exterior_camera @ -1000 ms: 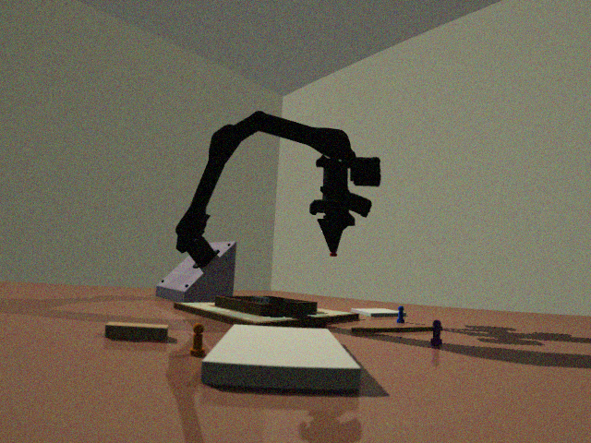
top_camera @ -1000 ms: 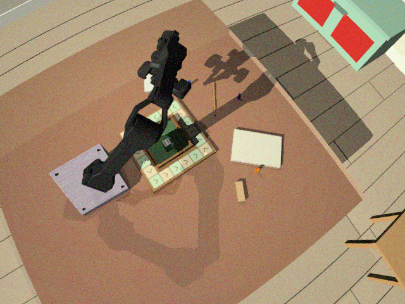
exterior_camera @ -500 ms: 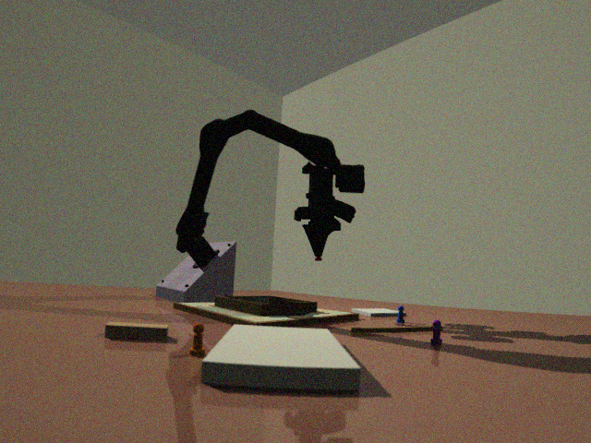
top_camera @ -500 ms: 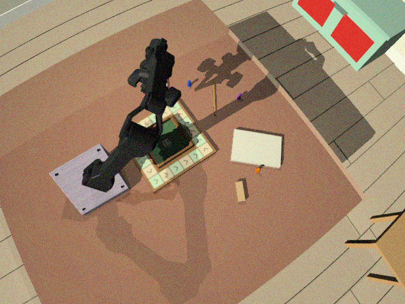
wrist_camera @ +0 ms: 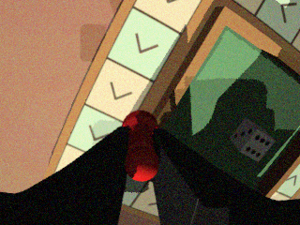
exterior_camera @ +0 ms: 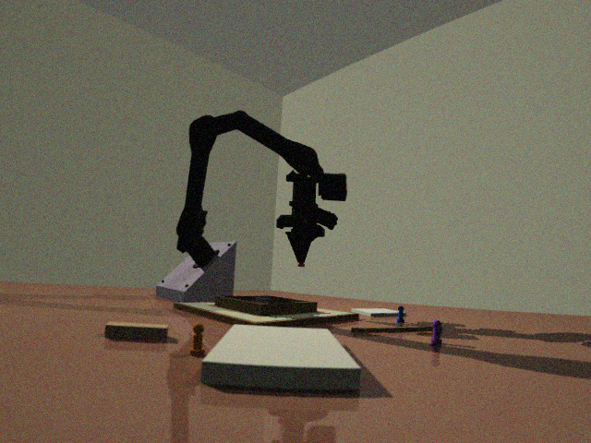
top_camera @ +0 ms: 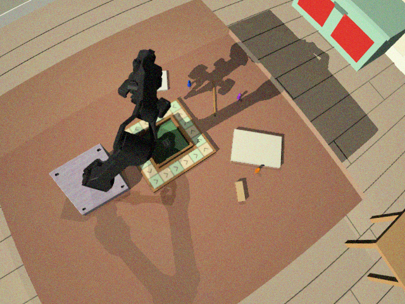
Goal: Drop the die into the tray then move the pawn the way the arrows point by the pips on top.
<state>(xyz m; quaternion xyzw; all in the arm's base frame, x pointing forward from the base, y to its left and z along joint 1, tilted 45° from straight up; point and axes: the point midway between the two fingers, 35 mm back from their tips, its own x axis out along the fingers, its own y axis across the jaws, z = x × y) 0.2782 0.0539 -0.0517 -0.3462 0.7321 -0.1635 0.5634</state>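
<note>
My gripper tip is 1 cm past the white die, 12 cm to the left of it and 9 cm above it. From my gripper tip the other things lie so: wooden stick 28 cm ahead, 7 cm to the right, 11 cm below; blue pawn 23 cm ahead, 5 cm to the left, 10 cm below; red pawn 1 cm above.
</note>
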